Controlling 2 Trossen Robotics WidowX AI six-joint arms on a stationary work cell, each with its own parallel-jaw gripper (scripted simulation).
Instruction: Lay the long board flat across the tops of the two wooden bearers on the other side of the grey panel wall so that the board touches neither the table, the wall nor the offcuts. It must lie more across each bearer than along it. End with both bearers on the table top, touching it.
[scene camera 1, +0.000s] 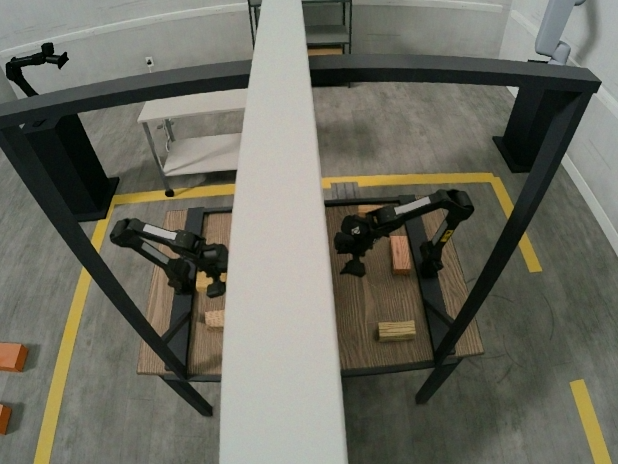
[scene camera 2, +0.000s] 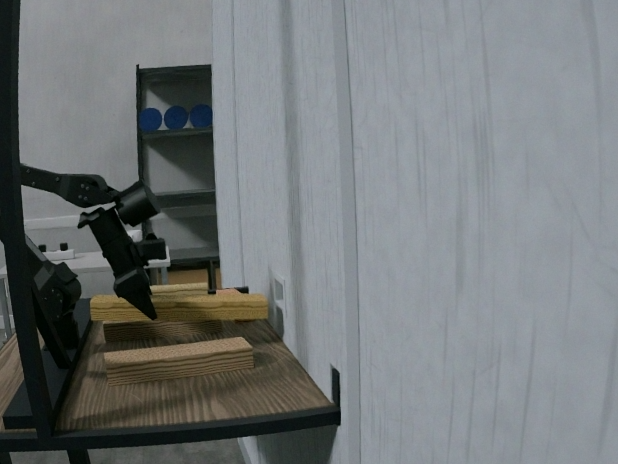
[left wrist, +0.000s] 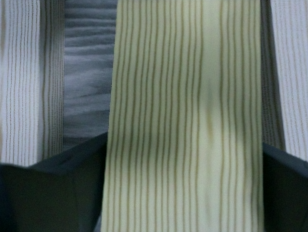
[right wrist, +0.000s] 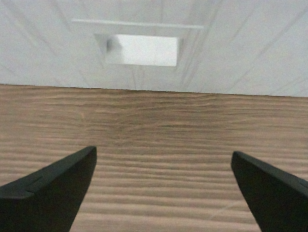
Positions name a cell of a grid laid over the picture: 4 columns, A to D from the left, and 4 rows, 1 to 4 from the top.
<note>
In view: my left gripper (scene camera 2: B3), my right gripper (scene camera 1: C3), a long yellow board (scene camera 2: B3), a bearer (scene camera 2: A3) and a bearer (scene camera 2: B4).
My left gripper shows as well in the left wrist view (left wrist: C3). My right gripper also shows in the right wrist view (right wrist: C3). The right wrist view misses the long yellow board: it is out of frame.
</note>
